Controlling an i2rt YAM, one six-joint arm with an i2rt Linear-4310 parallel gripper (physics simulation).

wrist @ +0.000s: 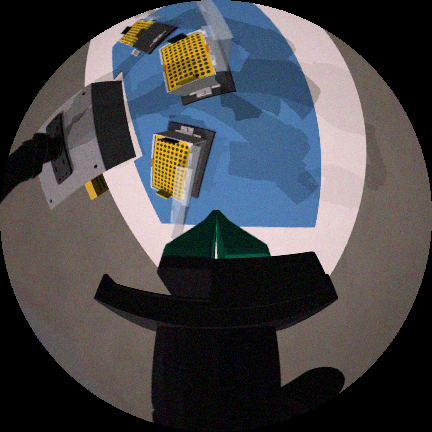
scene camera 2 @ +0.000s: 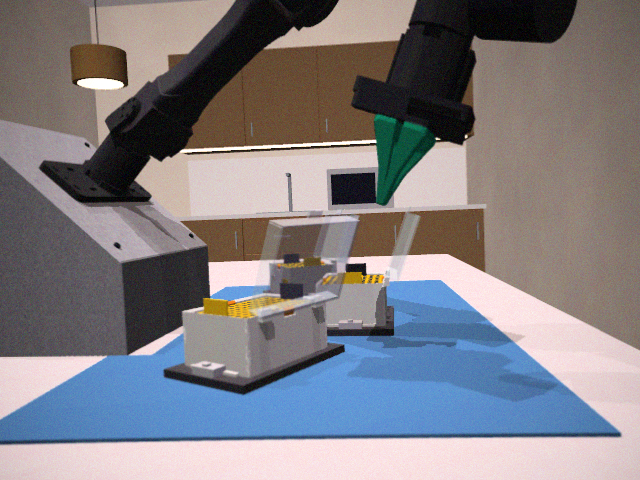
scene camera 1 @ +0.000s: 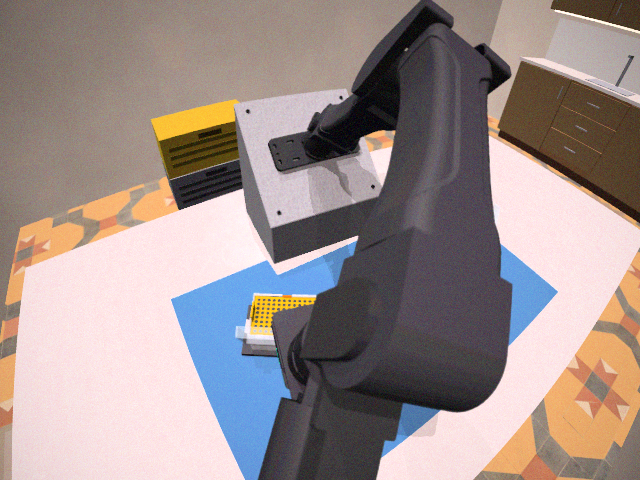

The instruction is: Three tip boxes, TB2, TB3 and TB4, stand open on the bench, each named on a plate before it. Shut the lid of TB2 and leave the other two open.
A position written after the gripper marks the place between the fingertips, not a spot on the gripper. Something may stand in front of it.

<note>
In view: the gripper (scene camera 2: pixel 380 204) and a tip box (scene camera 1: pixel 247 350).
The gripper also shows in the wrist view (wrist: pixel 215 215) and in scene camera 1 (scene camera 1: pixel 304 363). The tip box is seen too in the wrist view (wrist: pixel 190 134).
</note>
